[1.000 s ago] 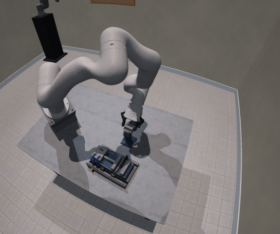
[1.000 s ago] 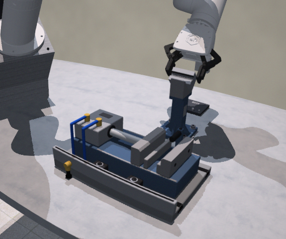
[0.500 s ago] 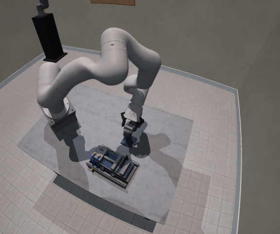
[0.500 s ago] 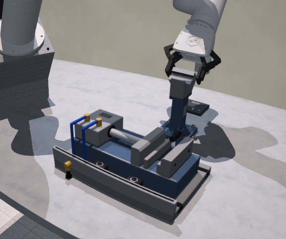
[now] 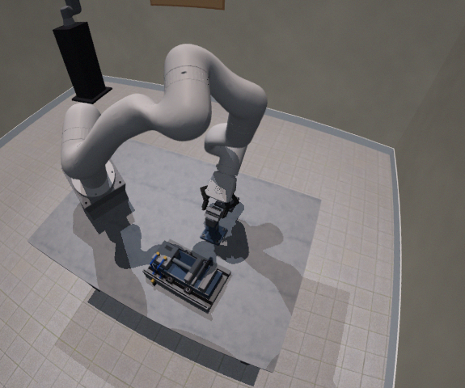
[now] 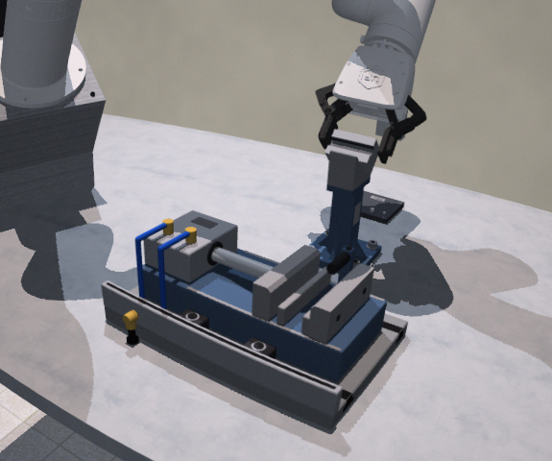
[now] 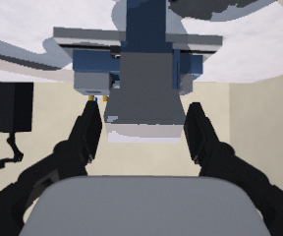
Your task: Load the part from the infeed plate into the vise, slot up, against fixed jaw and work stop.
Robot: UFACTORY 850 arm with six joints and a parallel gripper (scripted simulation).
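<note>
My gripper is now 1 cm to the left of the part. Also, from my hand: black work stop: 19 cm to the right, 7 cm below, 5 cm ahead; then dark infeed plate: 18 cm to the left, 16 cm below, 1 cm behind; then blue post: 11 cm below, 1 cm to the right.
</note>
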